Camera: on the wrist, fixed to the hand. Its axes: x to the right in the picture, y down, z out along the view.
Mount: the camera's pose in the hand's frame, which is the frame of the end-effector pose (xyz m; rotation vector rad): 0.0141 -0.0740 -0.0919 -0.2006 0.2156 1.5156
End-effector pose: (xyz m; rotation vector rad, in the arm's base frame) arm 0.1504 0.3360 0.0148 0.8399 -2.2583 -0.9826
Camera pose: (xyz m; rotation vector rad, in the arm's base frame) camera 0.2270 0.2451 0.0151 -0.8014 -1.7836 -0.2931
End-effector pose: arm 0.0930 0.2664 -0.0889 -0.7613 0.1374 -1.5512
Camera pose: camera -0.0176 0.2326 -0.1160 -0.3954 0.8239 -0.1505
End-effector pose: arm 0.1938 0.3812 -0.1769 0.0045 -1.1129 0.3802
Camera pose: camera 0.3017 0.3338 -0.1922 -1.0786 -0.7484 1.5573
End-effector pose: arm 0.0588 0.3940 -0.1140 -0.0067 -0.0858 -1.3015
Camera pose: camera -0.0033 0.3558 -0.2079 -0.0856 0.2125 0.2136
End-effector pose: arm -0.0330 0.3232 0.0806 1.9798 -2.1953 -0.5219
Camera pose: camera 0.0648 0.2890 0.1388 -0.0466 -2.5243 -0.2085
